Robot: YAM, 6 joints.
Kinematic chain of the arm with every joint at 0, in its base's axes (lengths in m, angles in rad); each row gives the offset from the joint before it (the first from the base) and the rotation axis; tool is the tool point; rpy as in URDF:
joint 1: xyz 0 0 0.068 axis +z
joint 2: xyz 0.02 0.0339 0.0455 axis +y
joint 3: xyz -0.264 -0.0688 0 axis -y
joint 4: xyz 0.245 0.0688 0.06 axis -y
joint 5: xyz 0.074 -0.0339 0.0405 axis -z
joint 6: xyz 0.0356 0 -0.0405 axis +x
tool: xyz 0 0 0 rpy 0 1.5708 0
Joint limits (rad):
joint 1: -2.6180..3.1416
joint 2: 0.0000..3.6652
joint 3: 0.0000..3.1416
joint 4: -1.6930..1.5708
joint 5: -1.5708..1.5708
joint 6: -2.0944..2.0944
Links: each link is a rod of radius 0.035 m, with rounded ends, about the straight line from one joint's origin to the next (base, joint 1, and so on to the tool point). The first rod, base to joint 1, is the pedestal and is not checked.
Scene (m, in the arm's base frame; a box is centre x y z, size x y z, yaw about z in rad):
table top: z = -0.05
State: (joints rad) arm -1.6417 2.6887 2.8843 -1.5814 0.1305 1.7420
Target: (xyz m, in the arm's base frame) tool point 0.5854 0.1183 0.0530
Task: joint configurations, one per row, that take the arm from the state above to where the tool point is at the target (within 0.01 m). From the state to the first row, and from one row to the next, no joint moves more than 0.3 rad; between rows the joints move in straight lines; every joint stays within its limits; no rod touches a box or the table.
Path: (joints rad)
1: -1.3785 2.7501 2.8969 -1.4728 0.1143 1.7420
2: -1.1154 2.8116 2.9095 -1.3643 0.0980 1.7420
3: -0.8522 2.8730 2.9222 -1.2557 0.0818 1.7420
4: -0.5891 2.9344 2.9348 -1.1471 0.0656 1.7420
5: -0.3259 2.9958 2.9474 -1.0386 0.0494 1.7420
6: -0.0628 3.0573 2.9600 -0.9300 0.0331 1.7420
7: 0.2004 3.1187 2.9726 -0.8215 0.0169 1.7420

